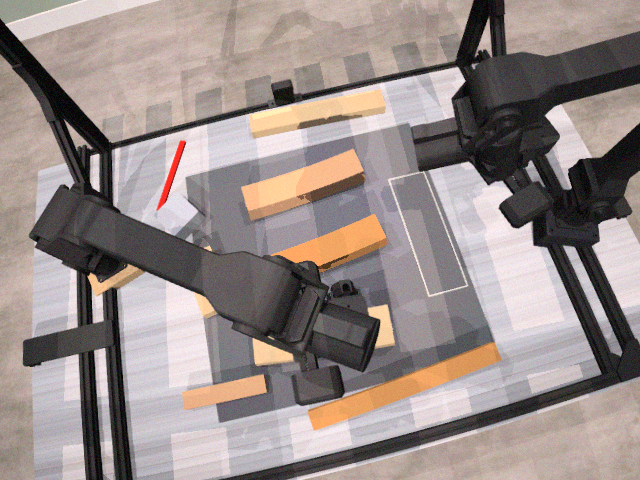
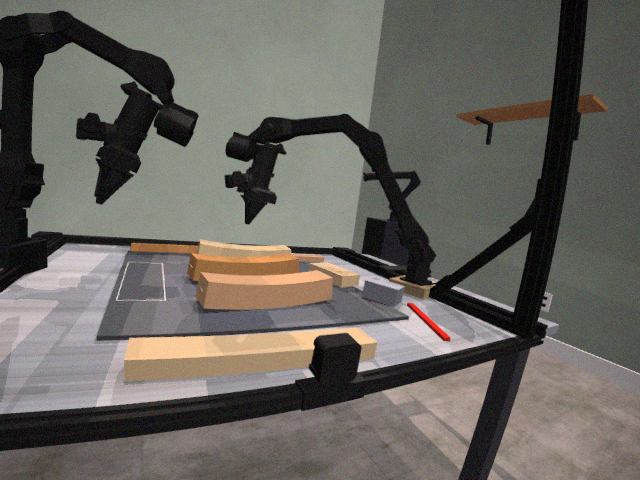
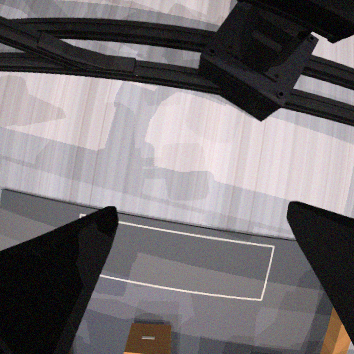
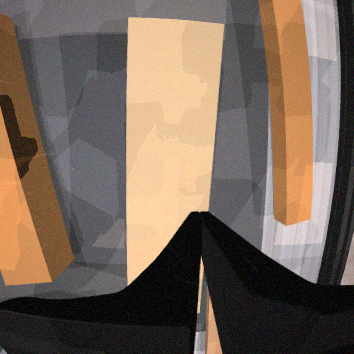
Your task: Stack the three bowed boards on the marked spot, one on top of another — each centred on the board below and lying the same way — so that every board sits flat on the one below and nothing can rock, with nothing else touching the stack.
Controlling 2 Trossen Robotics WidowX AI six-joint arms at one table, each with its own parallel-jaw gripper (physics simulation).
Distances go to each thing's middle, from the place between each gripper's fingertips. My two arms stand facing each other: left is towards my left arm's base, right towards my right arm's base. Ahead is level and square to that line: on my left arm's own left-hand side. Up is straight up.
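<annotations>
Pale bowed board (image 1: pixel 264 354) 20 cm ahead of my left hand, 30 cm to the right of it, 12 cm below it. Grey block (image 1: pixel 177 215) 57 cm to the right of the same left hand, 6 cm behind it and 13 cm below it; orange bowed board (image 1: pixel 350 242) 29 cm to the right of that hand, 5 cm ahead of it and 12 cm below it.
Relative to my right hand, the orange bowed board is 16 cm behind, 1 cm to the left and 8 cm below, and the grey block is 27 cm behind, 27 cm to the right and 9 cm below. With respect to the pale bowed board, my right hand is 8 cm above it and 1 cm past it.
</annotations>
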